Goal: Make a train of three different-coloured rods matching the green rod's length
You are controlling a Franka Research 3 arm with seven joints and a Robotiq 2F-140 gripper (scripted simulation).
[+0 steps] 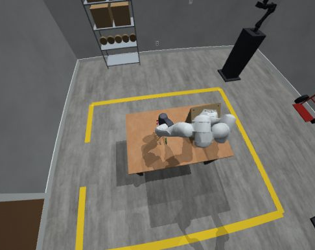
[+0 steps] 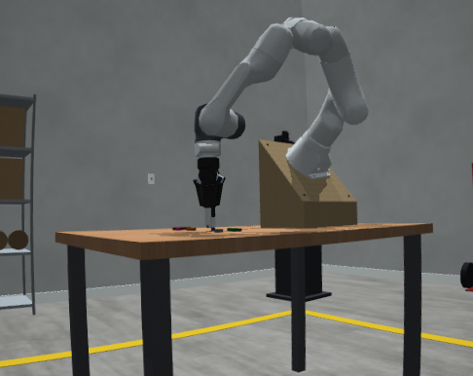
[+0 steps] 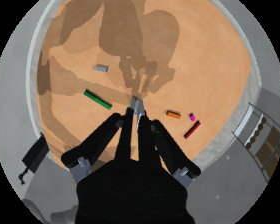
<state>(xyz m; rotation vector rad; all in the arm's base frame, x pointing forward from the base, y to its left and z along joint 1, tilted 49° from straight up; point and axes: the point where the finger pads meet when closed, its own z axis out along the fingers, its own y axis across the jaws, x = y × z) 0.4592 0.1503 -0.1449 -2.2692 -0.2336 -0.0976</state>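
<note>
Now: hand 4 cm above the small blue rod, 2 cm past it and 1 cm to the left of it. Also, from my hand: green rod (9 cm to the left, 4 cm below, 3 cm behind); then magenta rod (16 cm to the right, 4 cm below, 3 cm ahead); then orange rod (10 cm to the right, 4 cm below, 1 cm ahead).
</note>
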